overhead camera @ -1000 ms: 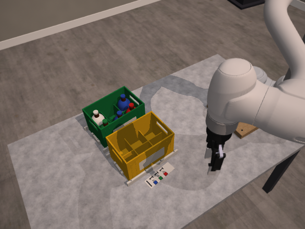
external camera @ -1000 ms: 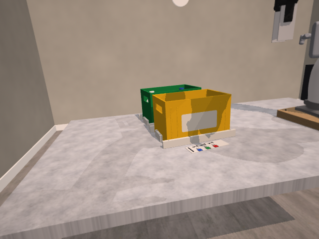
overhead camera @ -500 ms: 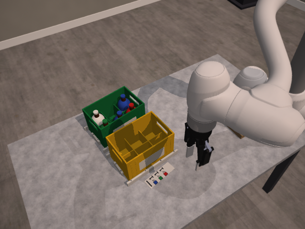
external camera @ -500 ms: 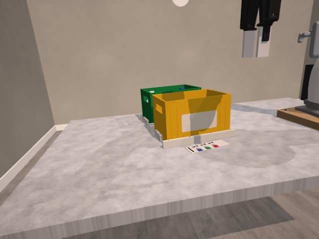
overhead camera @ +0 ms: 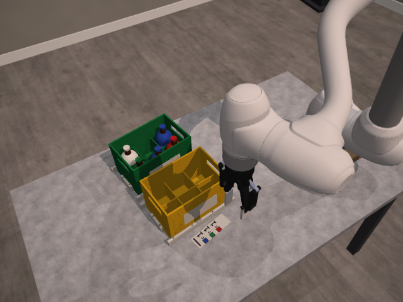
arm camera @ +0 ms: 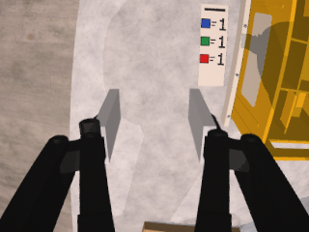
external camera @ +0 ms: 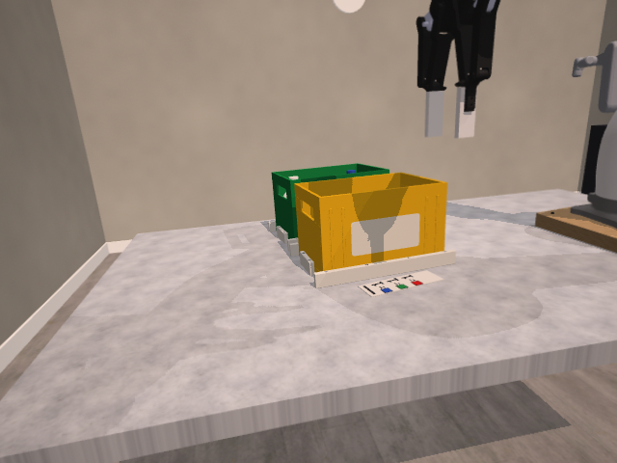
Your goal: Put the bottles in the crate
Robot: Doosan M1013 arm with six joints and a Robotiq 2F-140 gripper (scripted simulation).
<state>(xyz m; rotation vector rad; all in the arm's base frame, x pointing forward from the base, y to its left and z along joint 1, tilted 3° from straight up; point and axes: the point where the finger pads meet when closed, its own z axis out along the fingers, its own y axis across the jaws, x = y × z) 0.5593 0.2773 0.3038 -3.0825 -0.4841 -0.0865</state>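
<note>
Now: the blue bottle 44 cm to the right of my hand, 22 cm below it and 11 cm ahead of it. Round my hand: green bottle (42 cm to the right, 22 cm below, 20 cm ahead); then yellow crate (25 cm to the right, 22 cm below, 7 cm ahead); then pick list (31 cm below, 11 cm to the right, 4 cm ahead).
</note>
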